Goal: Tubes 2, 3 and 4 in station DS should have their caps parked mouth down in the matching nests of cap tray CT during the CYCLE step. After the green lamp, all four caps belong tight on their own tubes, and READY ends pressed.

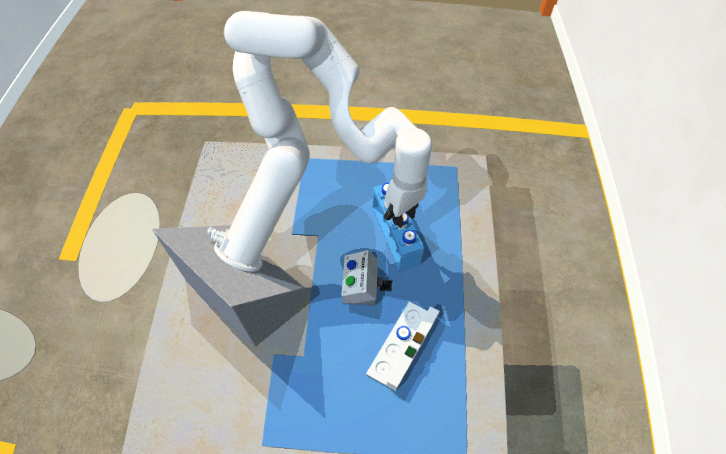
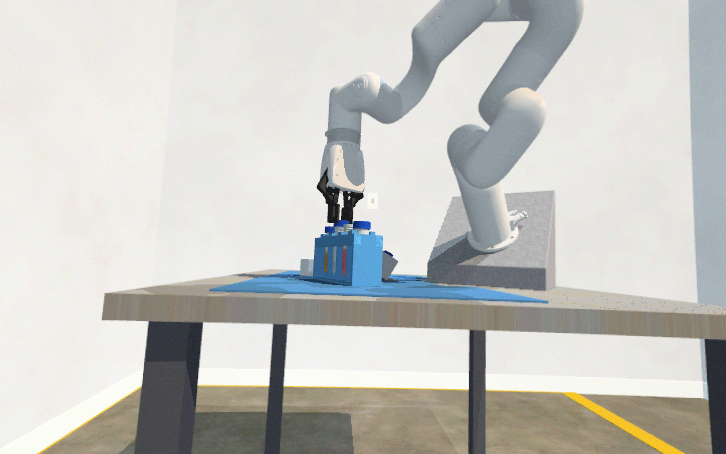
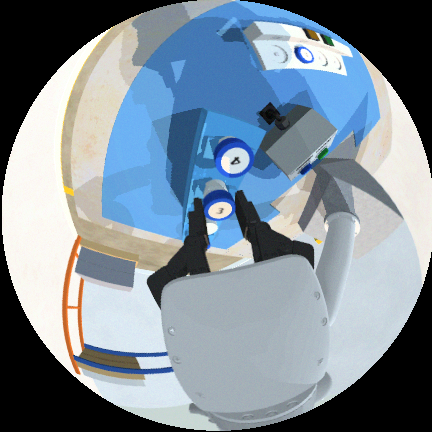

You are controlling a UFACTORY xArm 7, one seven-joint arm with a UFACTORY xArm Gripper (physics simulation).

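Places are measured from the arm's base along level axes (x ahead, y left, z up), in millimetres.
Where they show: gripper, between the fingertips: (image 1: 403, 219) (image 2: 339, 223) (image 3: 218, 203); arm's base, origin of its link: (image 1: 237, 256) (image 2: 492, 235) (image 3: 341, 225).
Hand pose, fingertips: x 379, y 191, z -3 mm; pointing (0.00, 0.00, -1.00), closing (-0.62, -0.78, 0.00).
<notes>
Things, the pixels of their top centre, and the offset from my fingertips.
- blue-rimmed cap 3, centre of its top: (image 3: 219, 210) (image 2: 341, 220) 4 mm back, 3 mm left, 6 mm up
- Cap 4, centre of its top: (image 3: 235, 160) (image 1: 409, 235) 23 mm ahead, 41 mm right, 4 mm down
- tube 2, centre of its top: (image 3: 206, 228) 29 mm back, 49 mm left, 6 mm down
- blue cap, centre of its top: (image 2: 361, 221) (image 1: 388, 187) 55 mm back, 94 mm left, 4 mm down
- White cap tray CT, centre of its top: (image 1: 404, 338) 55 mm ahead, 287 mm right, 72 mm down
- blue-rimmed cap, centre of its top: (image 1: 403, 332) 51 mm ahead, 259 mm right, 105 mm down
- grey control box, centre of its top: (image 3: 317, 157) (image 1: 360, 270) (image 2: 378, 246) 82 mm back, 143 mm right, 41 mm down
- blue button, centre of its top: (image 3: 308, 171) (image 1: 351, 263) 108 mm back, 124 mm right, 50 mm down
- green button, centre of its top: (image 3: 325, 155) (image 1: 350, 279) 101 mm back, 168 mm right, 50 mm down
- amber lamp, centre of its top: (image 1: 418, 337) 88 mm ahead, 277 mm right, 72 mm down
- dark green lamp, centre of its top: (image 1: 410, 351) 75 mm ahead, 315 mm right, 72 mm down
My gripper (image 1: 398, 218) (image 2: 340, 220) (image 3: 218, 203) is shut on the blue-rimmed cap 3 (image 3: 219, 211), upright at its tube in the light-blue station DS (image 1: 411, 256) (image 2: 366, 259) (image 3: 225, 122). Whether the cap is loose on the tube cannot be told. Cap 4 (image 1: 409, 236) (image 2: 361, 224) (image 3: 235, 160) sits on the near end tube. Behind cap 3, tube 2 (image 3: 212, 228) shows a white top without a blue cap. Another blue cap (image 1: 385, 188) is at the far end. White cap tray CT (image 1: 398, 369) (image 3: 280, 65) holds one blue-rimmed cap (image 1: 403, 333) (image 3: 304, 54); its other three nests are empty.
A grey control box (image 1: 366, 297) (image 3: 305, 130) with a blue button (image 1: 351, 264) (image 3: 306, 169) and a green button (image 1: 350, 280) (image 3: 323, 153) stands between station and arm base. The tray carries an amber lamp (image 1: 418, 337) (image 3: 312, 34) and a dark green lamp (image 1: 410, 351) (image 3: 327, 39).
</notes>
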